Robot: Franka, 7 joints.
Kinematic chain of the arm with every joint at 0, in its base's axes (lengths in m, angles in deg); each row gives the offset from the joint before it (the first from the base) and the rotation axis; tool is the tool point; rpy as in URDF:
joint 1: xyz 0 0 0.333 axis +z
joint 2: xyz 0 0 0 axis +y
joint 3: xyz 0 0 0.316 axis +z
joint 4: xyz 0.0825 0 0 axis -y
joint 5: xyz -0.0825 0 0.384 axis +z
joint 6: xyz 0 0 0 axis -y
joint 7: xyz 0.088 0 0 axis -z
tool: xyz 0 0 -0.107 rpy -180 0 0
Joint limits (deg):
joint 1: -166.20..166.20
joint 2: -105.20..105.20
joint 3: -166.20..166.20
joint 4: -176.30..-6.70
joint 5: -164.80..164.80
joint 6: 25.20..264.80
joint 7: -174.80..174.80
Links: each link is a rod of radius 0.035 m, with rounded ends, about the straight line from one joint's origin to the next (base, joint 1, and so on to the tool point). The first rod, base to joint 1, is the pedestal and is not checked.
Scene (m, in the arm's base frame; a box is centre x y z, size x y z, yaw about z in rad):
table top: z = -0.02
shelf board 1: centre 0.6 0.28 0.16 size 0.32 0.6 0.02 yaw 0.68
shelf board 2: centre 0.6 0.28 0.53 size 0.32 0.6 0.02 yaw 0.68
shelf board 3: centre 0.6 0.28 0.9 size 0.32 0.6 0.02 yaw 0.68
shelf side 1: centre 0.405 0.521 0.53 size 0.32 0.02 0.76 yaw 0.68
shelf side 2: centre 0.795 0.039 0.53 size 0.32 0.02 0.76 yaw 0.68
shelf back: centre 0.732 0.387 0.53 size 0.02 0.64 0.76 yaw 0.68
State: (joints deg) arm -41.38 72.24 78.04 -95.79 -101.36 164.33 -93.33
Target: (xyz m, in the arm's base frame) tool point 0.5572 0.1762 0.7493
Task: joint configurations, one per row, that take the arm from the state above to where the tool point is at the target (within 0.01 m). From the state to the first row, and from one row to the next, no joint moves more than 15 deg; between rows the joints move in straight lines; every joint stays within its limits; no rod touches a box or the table.
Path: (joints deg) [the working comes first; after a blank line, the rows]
Joints at the target: -48.00 60.28 107.50 -86.55 -99.78 171.64 -93.33
Straight joint move there: touches shelf board 2.

1: -53.93 73.64 78.86 -107.26 -105.18 172.35 -93.33
2: -66.49 75.05 79.68 -118.72 -108.99 180.36 -93.33
3: -79.04 76.45 80.50 -130.19 -112.81 188.38 -93.33
4: -91.60 77.86 81.32 -141.66 -116.62 196.39 -93.33
5: -84.55 78.46 96.04 -132.51 -113.70 195.03 -93.33
6: -77.50 79.06 110.75 -123.36 -110.78 193.67 -93.33
7: -70.45 79.67 125.47 -114.21 -107.87 192.31 -93.33
8: -59.22 69.97 116.48 -100.38 -103.82 181.97 -93.33
9: -48.00 60.28 107.50 -86.55 -99.78 171.64 -93.33

